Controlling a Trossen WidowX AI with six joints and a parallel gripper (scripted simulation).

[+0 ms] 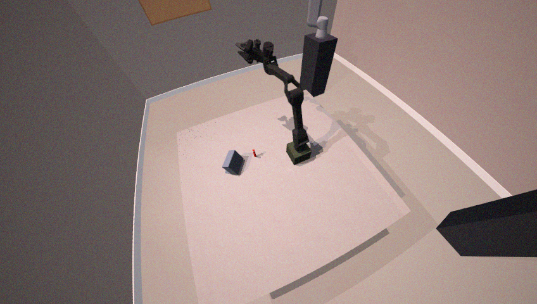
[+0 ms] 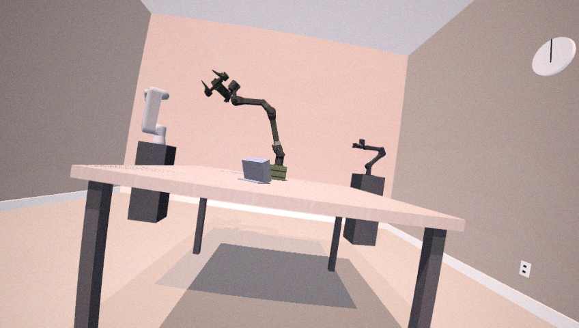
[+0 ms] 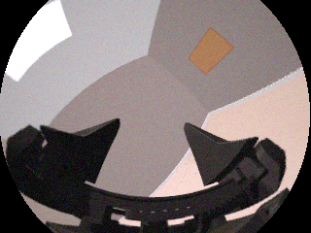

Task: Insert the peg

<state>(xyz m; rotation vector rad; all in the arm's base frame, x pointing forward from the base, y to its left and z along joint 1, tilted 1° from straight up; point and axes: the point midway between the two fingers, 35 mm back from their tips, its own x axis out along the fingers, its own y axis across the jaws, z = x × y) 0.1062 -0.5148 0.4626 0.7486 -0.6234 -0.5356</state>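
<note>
Right now my gripper tip is 14 cm short of the red peg, 38 cm to the right of it and 52 cm above it. The rest, counted from my gripper tip: sloped panel (30 cm ahead, 38 cm to the left, 52 cm below).
</note>
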